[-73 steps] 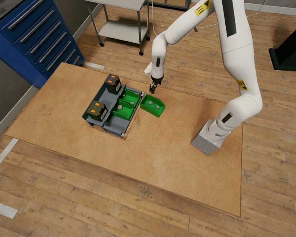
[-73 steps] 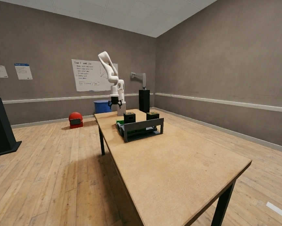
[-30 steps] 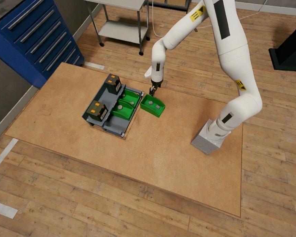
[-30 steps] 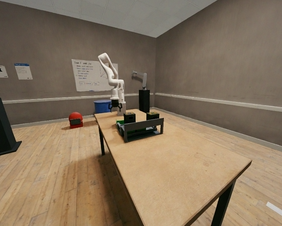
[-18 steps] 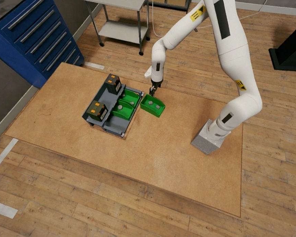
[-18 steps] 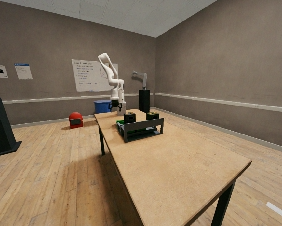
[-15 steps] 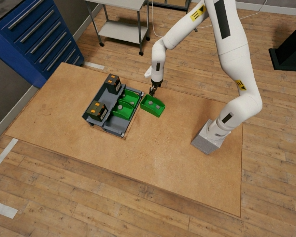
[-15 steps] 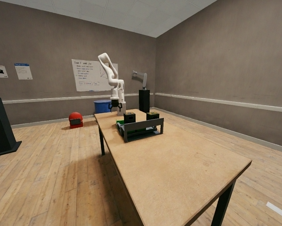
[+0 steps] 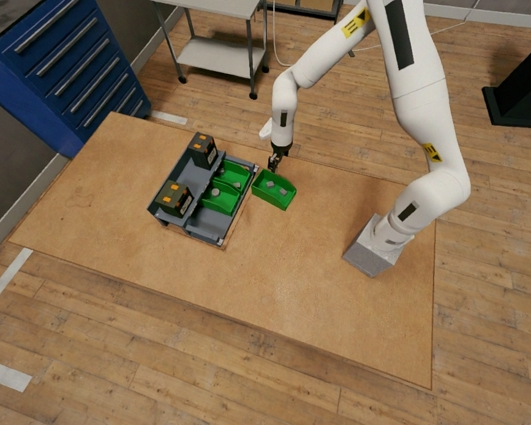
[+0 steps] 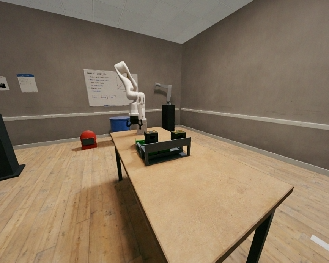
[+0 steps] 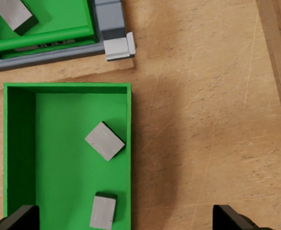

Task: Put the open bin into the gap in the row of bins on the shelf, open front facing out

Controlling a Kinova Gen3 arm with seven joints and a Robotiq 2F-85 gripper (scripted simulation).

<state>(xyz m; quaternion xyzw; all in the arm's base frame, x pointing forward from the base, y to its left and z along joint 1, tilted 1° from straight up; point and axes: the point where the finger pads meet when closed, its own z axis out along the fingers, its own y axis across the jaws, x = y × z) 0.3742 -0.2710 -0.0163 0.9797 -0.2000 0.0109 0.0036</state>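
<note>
Now: hand 4 cm short of the grey part, 1 cm to the right of it and 16 cm above it. The rest, counted from my hand: grey shelf 28 cm ahead, 11 cm to the left, 10 cm below.
</note>
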